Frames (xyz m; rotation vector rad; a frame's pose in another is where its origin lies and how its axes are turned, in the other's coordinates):
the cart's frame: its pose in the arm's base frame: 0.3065 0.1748 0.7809 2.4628 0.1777 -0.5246
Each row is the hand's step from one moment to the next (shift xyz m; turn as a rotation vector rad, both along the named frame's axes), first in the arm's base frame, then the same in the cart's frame.
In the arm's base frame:
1: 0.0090 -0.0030 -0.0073 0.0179 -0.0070 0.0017
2: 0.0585 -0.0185 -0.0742 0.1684 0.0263 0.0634
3: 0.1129 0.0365 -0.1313 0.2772 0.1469 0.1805
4: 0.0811 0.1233 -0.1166 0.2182 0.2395 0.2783
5: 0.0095 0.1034 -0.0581 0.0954 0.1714 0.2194
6: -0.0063 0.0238 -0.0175 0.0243 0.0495 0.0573
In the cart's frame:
1: 0.0112 0.0007 0.0042 0.0156 0.0109 -0.0030
2: 0.0836 -0.0107 0.0465 0.1279 0.0542 -0.1174
3: 0.1569 -0.0724 0.0382 0.1798 0.0466 -0.3106
4: 0.1222 -0.1423 -0.0135 0.0864 0.0101 -0.4182
5: 0.0329 -0.1123 -0.0214 -0.0019 0.0032 -0.2943
6: 0.0015 -0.0302 0.0009 -0.0010 -0.0031 -0.0795

